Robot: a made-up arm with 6 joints.
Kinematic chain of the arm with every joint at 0, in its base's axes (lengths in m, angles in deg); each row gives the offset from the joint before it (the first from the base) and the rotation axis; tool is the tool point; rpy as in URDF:
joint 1: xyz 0 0 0.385 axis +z
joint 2: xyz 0 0 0 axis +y
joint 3: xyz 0.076 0 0.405 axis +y
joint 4: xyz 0.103 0 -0.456 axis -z
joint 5: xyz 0 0 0 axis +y
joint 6: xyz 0.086 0 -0.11 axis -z
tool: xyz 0 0 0 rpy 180 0 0
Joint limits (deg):
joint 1: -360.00..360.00
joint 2: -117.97..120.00
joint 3: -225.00..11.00
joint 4: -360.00..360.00
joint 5: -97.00..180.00
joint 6: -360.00..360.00
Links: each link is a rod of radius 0.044 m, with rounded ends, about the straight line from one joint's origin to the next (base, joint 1, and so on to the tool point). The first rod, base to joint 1, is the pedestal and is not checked.
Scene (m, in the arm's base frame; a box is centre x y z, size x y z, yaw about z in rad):
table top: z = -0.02
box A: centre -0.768 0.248 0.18 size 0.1 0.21 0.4 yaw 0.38
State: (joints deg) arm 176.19 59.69 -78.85 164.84 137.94 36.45
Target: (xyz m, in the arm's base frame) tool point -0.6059 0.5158 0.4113
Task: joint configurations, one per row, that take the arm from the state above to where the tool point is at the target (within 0.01 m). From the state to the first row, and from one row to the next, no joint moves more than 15 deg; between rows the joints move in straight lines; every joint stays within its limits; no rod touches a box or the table.
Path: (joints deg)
1: 176.48 47.74 -88.61 154.40 145.94 26.93
2: 176.77 35.80 -98.38 143.96 153.95 17.41
3: 177.06 23.85 -108.14 133.52 161.95 7.89
4: 177.35 11.90 -117.90 123.09 169.96 -1.63
5: 167.54 20.67 -109.51 135.16 162.57 7.89
6: 157.73 29.44 -101.12 147.24 155.19 17.41
7: 147.93 38.21 -92.72 159.31 147.81 26.93
8: 138.12 46.98 -84.33 171.39 140.43 36.45

